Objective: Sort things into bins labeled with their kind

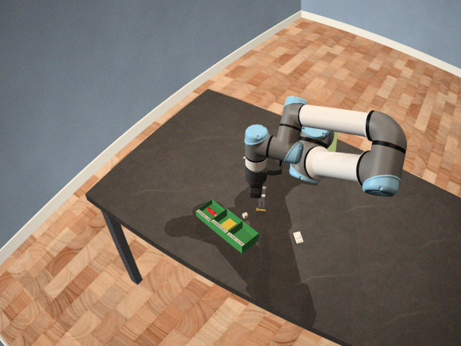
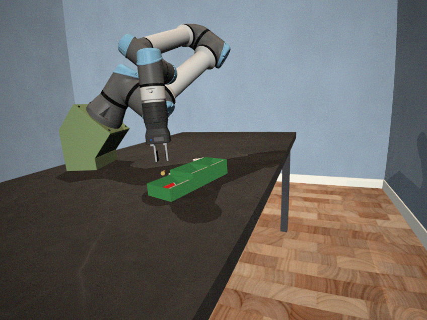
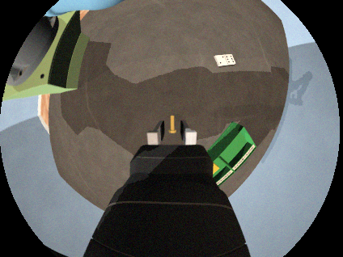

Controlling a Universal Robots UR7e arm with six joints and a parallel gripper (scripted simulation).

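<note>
My hand is 60 mm above the brass bolt, 10 mm to the left of it and 10 mm short of it. Round my hand: flat yellow block (140 mm ahead, 50 mm to the right, 50 mm below); then white die (60 mm ahead, 50 mm below, 30 mm to the right); then red battery (130 mm to the right, 130 mm ahead, 50 mm below).
</note>
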